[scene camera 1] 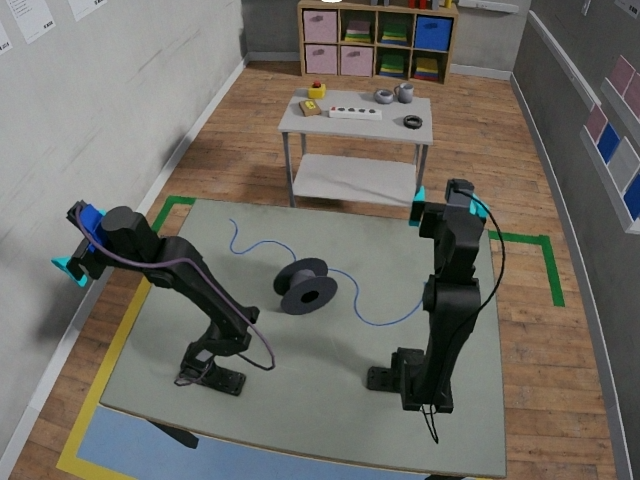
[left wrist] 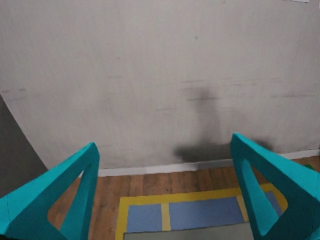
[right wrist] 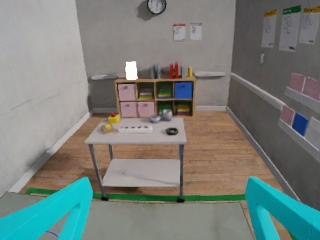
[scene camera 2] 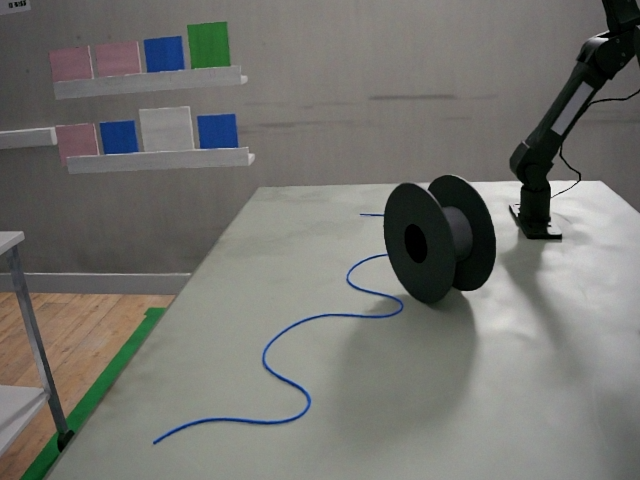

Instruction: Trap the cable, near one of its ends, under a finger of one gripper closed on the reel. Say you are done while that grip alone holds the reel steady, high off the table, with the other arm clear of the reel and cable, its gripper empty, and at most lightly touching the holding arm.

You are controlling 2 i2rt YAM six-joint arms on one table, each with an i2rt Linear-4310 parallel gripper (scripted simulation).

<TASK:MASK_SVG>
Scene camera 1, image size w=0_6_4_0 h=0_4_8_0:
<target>dark reel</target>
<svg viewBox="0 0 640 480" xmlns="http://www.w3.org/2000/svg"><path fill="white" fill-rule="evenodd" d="M324 260L314 257L303 258L290 263L276 275L273 281L273 289L278 295L283 296L281 308L285 313L303 315L313 312L326 305L335 296L338 284L335 279L327 276L328 265Z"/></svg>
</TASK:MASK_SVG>
